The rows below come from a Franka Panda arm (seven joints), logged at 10 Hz.
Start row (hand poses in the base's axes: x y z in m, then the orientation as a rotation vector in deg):
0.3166, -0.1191, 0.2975, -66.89, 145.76, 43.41
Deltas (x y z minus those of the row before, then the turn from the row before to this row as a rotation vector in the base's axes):
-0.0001, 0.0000, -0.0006, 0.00, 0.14, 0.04
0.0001, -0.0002, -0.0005, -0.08, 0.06, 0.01
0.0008, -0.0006, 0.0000, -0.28, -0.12, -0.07
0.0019, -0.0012, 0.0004, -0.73, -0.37, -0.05
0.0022, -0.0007, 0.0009, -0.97, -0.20, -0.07
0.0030, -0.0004, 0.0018, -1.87, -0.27, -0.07
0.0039, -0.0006, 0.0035, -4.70, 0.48, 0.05
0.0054, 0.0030, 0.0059, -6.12, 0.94, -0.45
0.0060, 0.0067, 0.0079, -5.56, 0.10, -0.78
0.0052, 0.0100, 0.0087, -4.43, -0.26, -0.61
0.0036, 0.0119, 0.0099, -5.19, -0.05, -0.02
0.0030, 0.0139, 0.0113, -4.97, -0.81, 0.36
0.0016, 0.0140, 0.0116, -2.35, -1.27, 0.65
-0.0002, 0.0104, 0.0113, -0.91, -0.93, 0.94
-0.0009, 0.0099, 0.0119, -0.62, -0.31, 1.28
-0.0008, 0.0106, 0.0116, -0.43, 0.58, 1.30
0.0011, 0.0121, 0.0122, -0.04, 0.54, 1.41
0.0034, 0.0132, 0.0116, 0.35, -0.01, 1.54
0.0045, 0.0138, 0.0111, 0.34, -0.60, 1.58
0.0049, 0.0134, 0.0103, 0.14, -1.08, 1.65
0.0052, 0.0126, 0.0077, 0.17, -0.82, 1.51
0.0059, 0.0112, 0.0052, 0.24, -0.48, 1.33
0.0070, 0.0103, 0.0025, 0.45, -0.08, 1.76
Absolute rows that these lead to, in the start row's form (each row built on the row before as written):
0.3165, -0.1191, 0.2969, -66.93, 145.86, 43.53
0.3166, -0.1193, 0.2964, -66.96, 145.96, 43.48
0.3174, -0.1199, 0.2964, -66.96, 146.08, 43.04
0.3193, -0.1211, 0.2968, -67.15, 146.28, 41.87
0.3215, -0.1218, 0.2977, -67.37, 146.78, 40.54
0.3245, -0.1222, 0.2995, -67.86, 147.79, 38.06
0.3284, -0.1228, 0.3030, -69.30, 151.06, 32.65
0.3338, -0.1198, 0.3089, -70.35, 155.58, 25.47
0.3398, -0.1131, 0.3168, -70.56, 158.99, 18.09
0.3450, -0.1031, 0.3255, -70.56, 161.21, 11.82
0.3486, -0.0912, 0.3354, -71.50, 163.39, 4.53
0.3516, -0.0773, 0.3467, -72.59, 164.32, -3.08
0.3532, -0.0633, 0.3583, -73.39, 163.59, -7.24
0.3530, -0.0529, 0.3696, -74.46, 162.45, -9.10
0.3521, -0.0430, 0.3815, -76.22, 161.47, -10.16
0.3513, -0.0324, 0.3931, -78.38, 161.12, -10.40
0.3524, -0.0203, 0.4053, -80.59, 160.52, -10.10
0.3558, -0.0071, 0.4169, -82.62, 159.23, -9.60
0.3603, 0.0067, 0.4280, -84.39, 157.43, -9.51
0.3652, 0.0201, 0.4383, -86.03, 155.24, -10.03
0.3704, 0.0327, 0.4460, -87.57, 153.34, -10.32
0.3763, 0.0439, 0.4512, -88.99, 151.81, -10.27
0.3833, 0.0542, 0.4537, -91.09, 150.14, -9.63

